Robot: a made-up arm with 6 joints. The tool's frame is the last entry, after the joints. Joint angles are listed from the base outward.
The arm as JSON. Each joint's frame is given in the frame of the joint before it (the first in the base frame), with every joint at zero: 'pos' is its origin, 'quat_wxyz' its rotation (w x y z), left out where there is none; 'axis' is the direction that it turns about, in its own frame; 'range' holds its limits. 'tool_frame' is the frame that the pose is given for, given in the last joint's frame.
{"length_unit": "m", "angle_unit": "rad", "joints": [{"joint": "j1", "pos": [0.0, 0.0, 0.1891], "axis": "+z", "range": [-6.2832, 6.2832]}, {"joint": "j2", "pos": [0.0, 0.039, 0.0], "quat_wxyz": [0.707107, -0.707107, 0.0, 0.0], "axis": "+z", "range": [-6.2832, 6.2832]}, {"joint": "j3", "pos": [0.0, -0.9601, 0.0], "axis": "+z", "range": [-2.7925, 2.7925]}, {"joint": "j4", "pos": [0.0, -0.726, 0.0], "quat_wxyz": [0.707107, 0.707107, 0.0, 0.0], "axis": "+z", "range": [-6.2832, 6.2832]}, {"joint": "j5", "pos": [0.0, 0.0, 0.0], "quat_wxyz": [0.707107, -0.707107, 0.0, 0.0], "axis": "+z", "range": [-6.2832, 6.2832]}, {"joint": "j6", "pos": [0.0, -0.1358, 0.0], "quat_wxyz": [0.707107, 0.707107, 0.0, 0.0], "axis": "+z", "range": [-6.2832, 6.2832]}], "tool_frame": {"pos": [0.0, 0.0, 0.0]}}
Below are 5 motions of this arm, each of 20 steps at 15 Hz.
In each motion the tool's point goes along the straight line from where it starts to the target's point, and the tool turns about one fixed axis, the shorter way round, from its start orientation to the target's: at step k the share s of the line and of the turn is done. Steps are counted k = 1, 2, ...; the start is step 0. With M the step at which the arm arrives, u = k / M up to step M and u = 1 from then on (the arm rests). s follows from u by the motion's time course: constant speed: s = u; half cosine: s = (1 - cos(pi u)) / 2; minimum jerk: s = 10 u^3 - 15 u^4 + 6 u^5.
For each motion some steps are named. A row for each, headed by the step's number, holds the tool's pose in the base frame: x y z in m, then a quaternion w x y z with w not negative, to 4 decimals.
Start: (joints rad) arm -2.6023 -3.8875 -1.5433 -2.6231 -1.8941 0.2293
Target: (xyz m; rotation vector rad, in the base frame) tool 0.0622 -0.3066 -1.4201 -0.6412 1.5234 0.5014
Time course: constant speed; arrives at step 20
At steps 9, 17, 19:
9: -0.5278 -0.5365 -0.7220 0.2755 -0.3121 0.9074 -0.0578
17: -0.0987 -0.3693 -1.2297 0.5617 -0.2988 0.7572 0.1477
19: 0.0086 -0.3275 -1.3566 0.6218 -0.2884 0.7011 0.1968

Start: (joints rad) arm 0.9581 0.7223 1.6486 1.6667 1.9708 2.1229
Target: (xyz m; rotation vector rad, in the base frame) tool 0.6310 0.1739 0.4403 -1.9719 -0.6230 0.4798
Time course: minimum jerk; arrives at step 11
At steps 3, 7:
3: 0.5220 0.8969 0.4356 0.7139 -0.4859 -0.3712 0.3413
7: 0.5989 0.3870 0.4389 0.5663 -0.7289 -0.2964 0.2451

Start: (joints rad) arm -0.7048 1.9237 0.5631 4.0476 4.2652 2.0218
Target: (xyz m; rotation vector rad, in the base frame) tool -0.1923 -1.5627 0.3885 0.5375 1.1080 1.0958
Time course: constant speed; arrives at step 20
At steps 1, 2, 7, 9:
1: 0.9764 -0.7479 -0.6627 0.0286 -0.0292 0.7046 0.7084
2: 0.9149 -0.7908 -0.6074 0.0671 -0.0140 0.7038 0.7071
7: 0.6073 -1.0052 -0.3307 0.2566 0.0620 0.6816 0.6825
9: 0.4843 -1.0910 -0.2201 0.3298 0.0918 0.6644 0.6643

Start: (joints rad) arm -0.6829 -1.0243 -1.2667 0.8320 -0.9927 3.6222
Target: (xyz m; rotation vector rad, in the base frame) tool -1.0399 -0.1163 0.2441 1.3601 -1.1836 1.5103
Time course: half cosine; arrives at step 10
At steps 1, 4, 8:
1: -1.0909 0.8072 0.1062 0.3299 0.6287 -0.7026 0.0469
4: -1.0741 0.5033 0.1516 0.3633 0.6229 -0.6502 0.2391
8: -1.0449 -0.0259 0.2306 0.3856 0.5529 -0.4974 0.5461

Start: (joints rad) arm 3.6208 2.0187 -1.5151 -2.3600 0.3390 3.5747
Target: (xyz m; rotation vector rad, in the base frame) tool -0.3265 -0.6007 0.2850 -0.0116 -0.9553 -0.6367
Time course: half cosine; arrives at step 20
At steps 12, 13, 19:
12: -0.5956 -0.5944 0.3720 0.8209 0.0249 -0.3584 -0.4439
13: -0.5391 -0.5957 0.3537 0.8270 0.0185 -0.3790 -0.4149
19: -0.3313 -0.6006 0.2866 0.8396 -0.0049 -0.4503 -0.3038

